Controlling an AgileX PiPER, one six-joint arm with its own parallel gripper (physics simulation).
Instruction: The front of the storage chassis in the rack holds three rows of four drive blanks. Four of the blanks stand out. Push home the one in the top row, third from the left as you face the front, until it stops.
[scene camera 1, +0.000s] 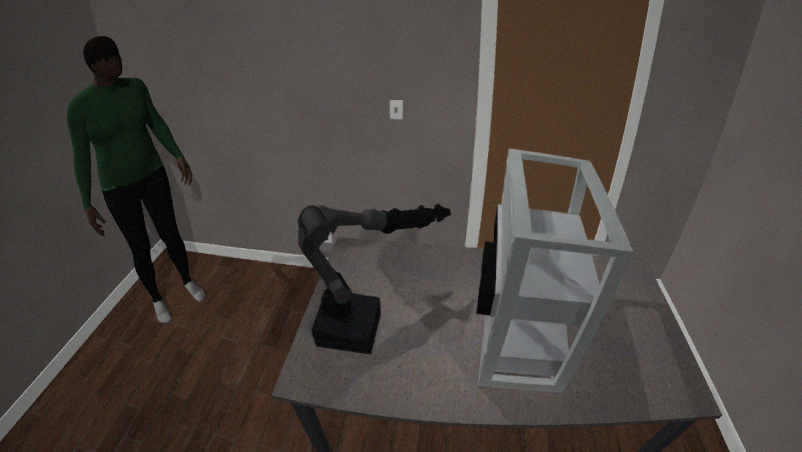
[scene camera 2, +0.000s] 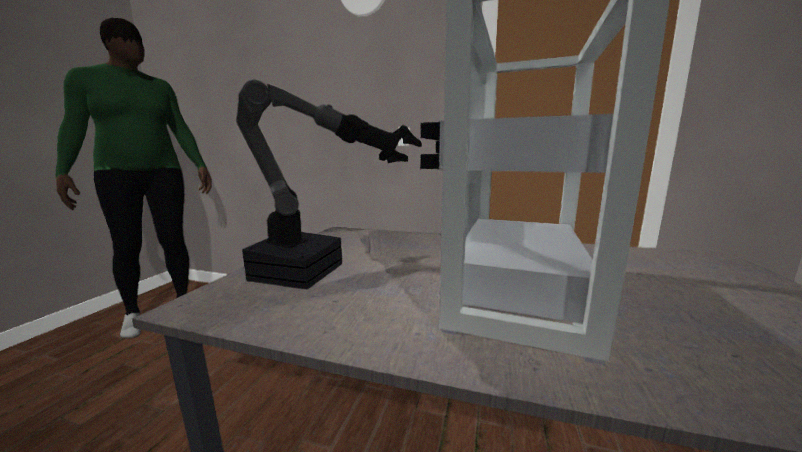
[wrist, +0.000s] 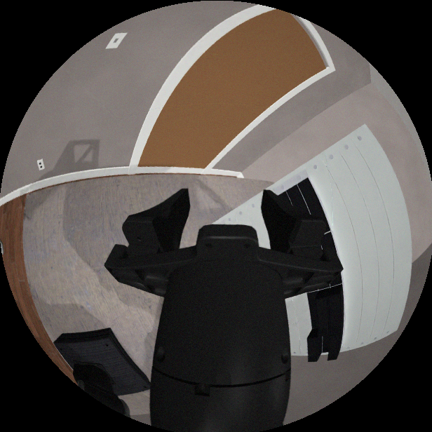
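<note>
My gripper (scene camera 1: 447, 211) (scene camera 2: 414, 152) (wrist: 225, 197) is open and empty. Its fingers point toward the front of the storage chassis (scene camera 1: 561, 275) (scene camera 2: 533, 143), with a small gap to the blanks in the scene camera 2 view. An upper black drive blank (scene camera 2: 430, 130) and a lower black drive blank (scene camera 2: 430, 161) stand out from the chassis front, one above the other. In the wrist view, the dark blank front (wrist: 327, 310) is partly hidden behind the right finger, and protruding blanks (wrist: 314, 346) show at its lower end. I cannot tell which blank is the top row's third from left.
The light grey rack (scene camera 1: 508, 291) (scene camera 2: 456, 224) stands on the table (scene camera 1: 426, 387) (scene camera 2: 336, 331). A lower grey box (scene camera 2: 516, 289) sits in the rack beneath the chassis. Pale panels (wrist: 380, 225) lie beside the blanks. A person in green (scene camera 1: 120, 131) (scene camera 2: 126, 120) stands behind the arm's side.
</note>
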